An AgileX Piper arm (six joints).
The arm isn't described. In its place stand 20 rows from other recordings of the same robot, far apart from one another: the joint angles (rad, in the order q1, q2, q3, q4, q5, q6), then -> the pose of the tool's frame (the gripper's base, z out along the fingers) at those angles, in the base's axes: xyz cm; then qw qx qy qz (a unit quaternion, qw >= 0).
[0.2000, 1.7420, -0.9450, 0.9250, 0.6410, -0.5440] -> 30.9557 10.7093 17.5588 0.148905 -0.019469 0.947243 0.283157
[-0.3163, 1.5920, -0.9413, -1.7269, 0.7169, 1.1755] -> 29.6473 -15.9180 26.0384 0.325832 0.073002 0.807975 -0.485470
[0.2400, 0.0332, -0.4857, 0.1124, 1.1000, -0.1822] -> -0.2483 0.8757 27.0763 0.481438 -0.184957 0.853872 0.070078
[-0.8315, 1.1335, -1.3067, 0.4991, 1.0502, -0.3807] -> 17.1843 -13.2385 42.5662 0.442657 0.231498 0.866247 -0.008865
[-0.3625, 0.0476, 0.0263, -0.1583, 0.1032, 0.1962] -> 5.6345 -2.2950 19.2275 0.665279 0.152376 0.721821 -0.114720
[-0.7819, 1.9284, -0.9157, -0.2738, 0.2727, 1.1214] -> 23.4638 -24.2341 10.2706 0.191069 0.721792 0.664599 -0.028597
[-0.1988, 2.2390, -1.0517, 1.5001, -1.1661, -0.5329] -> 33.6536 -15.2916 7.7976 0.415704 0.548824 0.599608 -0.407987
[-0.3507, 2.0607, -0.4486, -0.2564, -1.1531, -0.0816] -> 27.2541 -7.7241 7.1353 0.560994 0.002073 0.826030 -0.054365
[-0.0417, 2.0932, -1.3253, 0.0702, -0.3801, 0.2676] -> 46.9436 -2.1957 18.0738 0.588117 0.157476 0.789684 0.075621
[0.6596, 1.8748, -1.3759, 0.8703, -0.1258, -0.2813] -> 35.7525 26.6202 27.1317 0.494478 -0.002386 0.813287 0.306675
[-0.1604, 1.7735, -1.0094, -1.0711, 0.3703, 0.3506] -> 35.0918 -8.6057 18.6481 0.250207 -0.188412 0.907771 -0.279016
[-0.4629, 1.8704, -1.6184, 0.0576, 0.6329, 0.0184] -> 39.0398 -19.1371 29.6930 0.372977 0.235307 0.895557 -0.059139
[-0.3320, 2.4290, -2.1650, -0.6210, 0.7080, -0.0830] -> 50.8012 -21.1565 19.6416 0.258732 -0.039233 0.908621 -0.325464
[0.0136, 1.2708, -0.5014, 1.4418, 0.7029, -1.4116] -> 21.0235 6.1201 21.3518 0.356730 -0.139543 0.867944 0.316141
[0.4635, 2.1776, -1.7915, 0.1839, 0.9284, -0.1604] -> 41.4344 22.1991 19.5627 0.155879 -0.261494 0.946552 0.106592
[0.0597, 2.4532, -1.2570, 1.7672, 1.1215, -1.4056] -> 40.0439 10.4471 2.9640 0.182147 0.002385 0.809477 0.558179
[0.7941, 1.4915, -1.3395, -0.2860, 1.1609, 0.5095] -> 22.6214 19.6593 33.1023 0.219131 -0.171458 0.960487 -0.007030
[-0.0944, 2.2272, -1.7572, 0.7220, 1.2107, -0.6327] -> 45.2922 1.3652 17.8619 0.107110 -0.125170 0.935894 0.311387
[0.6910, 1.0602, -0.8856, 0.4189, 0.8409, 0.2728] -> 13.8416 15.0269 32.1254 0.185249 -0.111834 0.925040 0.312214
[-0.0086, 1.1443, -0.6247, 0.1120, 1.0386, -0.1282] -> 16.4558 0.7349 22.0863 0.053074 -0.033683 0.996959 0.046067
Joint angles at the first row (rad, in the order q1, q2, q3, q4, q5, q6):
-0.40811, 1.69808, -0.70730, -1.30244, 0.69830, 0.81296
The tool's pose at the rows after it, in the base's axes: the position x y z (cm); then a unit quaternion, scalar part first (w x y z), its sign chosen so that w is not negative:
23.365 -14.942 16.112 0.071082 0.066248 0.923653 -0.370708
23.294 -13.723 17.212 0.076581 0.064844 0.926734 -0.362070
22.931 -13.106 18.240 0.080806 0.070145 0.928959 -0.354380
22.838 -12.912 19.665 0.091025 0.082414 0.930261 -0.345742
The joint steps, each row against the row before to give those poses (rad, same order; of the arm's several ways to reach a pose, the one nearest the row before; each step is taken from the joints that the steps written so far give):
0.04380, -0.04643, 0.00001, 0.07725, 0.02027, -0.05909
0.04059, -0.05014, -0.00002, 0.08234, 0.02433, -0.06077
0.01543, -0.04694, -0.00095, 0.06703, 0.01940, -0.05318
0.00105, -0.04381, -0.02449, 0.07290, 0.01863, -0.06127

